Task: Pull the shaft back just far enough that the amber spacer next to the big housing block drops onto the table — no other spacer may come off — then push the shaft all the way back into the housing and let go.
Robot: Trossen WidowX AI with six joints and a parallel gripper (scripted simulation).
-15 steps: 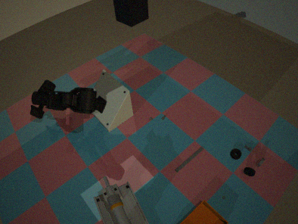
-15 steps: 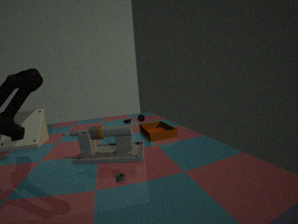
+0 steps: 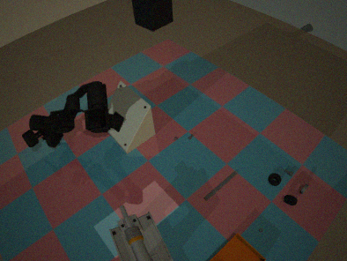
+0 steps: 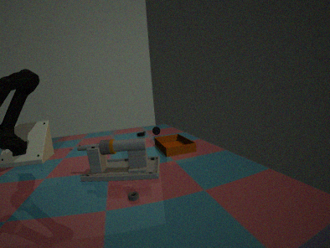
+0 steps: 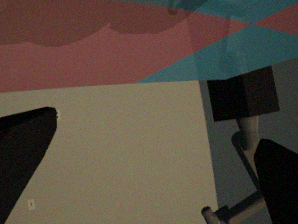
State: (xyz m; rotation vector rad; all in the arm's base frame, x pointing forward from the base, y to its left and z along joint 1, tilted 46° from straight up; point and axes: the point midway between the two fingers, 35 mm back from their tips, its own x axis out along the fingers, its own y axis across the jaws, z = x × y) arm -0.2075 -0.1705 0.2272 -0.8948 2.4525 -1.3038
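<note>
Now: the shaft 64 cm ahead of my gripper tip, 5 cm to the left of it and 1 cm above it. The rest, counted from my gripper tip: orange tray 91 cm ahead, 18 cm to the left, 6 cm below; grey bar 71 cm ahead, 39 cm to the left, 7 cm below; amber spacer 66 cm ahead, 4 cm to the left, 1 cm above.
</note>
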